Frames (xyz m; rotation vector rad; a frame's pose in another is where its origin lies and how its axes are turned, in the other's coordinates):
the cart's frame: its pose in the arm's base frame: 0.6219 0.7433 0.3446 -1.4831 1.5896 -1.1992
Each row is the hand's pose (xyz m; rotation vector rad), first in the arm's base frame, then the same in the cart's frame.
Working: the arm's base frame: its pose in the cart's frame: 0.7802 0.6010 -0.2967 1.4831 -1.5896 1.1992

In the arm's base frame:
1: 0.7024 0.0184 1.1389 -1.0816 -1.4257 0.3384
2: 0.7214 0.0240 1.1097 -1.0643 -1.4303 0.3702
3: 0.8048 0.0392 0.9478 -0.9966 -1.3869 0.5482
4: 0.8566 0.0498 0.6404 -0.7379 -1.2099 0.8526
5: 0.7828 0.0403 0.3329 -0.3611 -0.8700 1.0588
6: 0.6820 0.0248 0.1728 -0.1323 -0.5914 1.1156
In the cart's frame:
1: 0.7976 -0.7205 -0.0868 1.2041 -2.6923 -0.9480
2: 0.7856 -0.7014 -0.0597 1.1976 -2.7282 -0.9303
3: 0.7379 -0.5858 0.0736 -1.0612 2.7996 0.7471
4: 0.6813 -0.3240 0.2334 -0.8680 2.8131 0.2105
5: 0.6634 -0.0120 0.2828 -0.7680 2.7385 -0.5187
6: 0.6739 0.1753 0.2538 -0.7221 2.6447 -1.0079

